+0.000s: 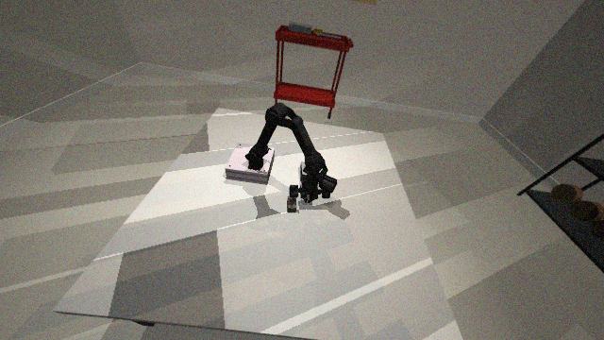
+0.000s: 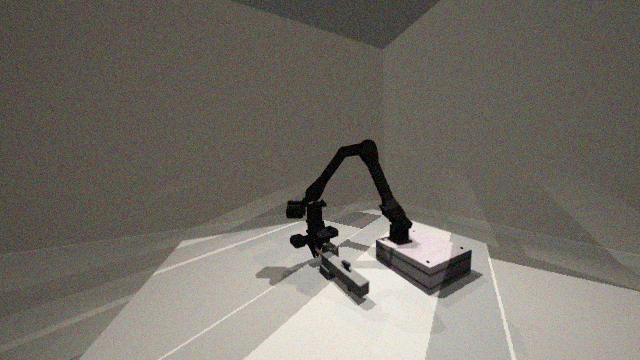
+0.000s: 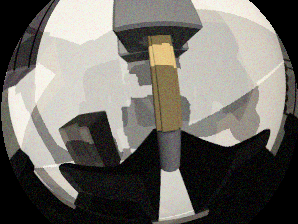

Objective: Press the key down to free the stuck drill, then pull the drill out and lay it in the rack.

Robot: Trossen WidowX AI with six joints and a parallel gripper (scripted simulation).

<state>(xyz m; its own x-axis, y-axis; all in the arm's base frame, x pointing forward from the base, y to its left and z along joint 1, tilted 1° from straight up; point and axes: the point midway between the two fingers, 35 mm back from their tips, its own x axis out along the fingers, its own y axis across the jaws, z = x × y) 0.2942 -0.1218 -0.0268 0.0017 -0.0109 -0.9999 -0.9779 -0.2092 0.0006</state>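
Right now my gripper tip is 1 cm past the drill, 5 cm to the right of it and 3 cm below it. The rest, counted from my gripper tip: small key 4 cm behind, 17 cm to the left, 3 cm above; then rack 7 cm behind, 3 cm to the right.
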